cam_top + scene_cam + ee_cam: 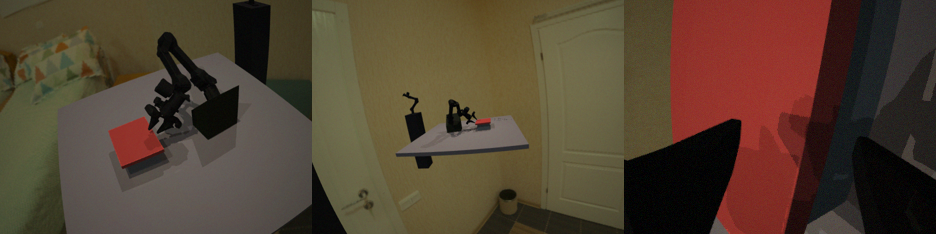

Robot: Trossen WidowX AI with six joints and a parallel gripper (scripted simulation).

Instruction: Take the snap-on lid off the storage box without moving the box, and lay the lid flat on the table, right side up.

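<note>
Now: the lid 90 mm ahead of my gripper tip and 10 mm below it. The rest, counted from my gripper tip: storage box: 90 mm ahead, 50 mm below.
</note>
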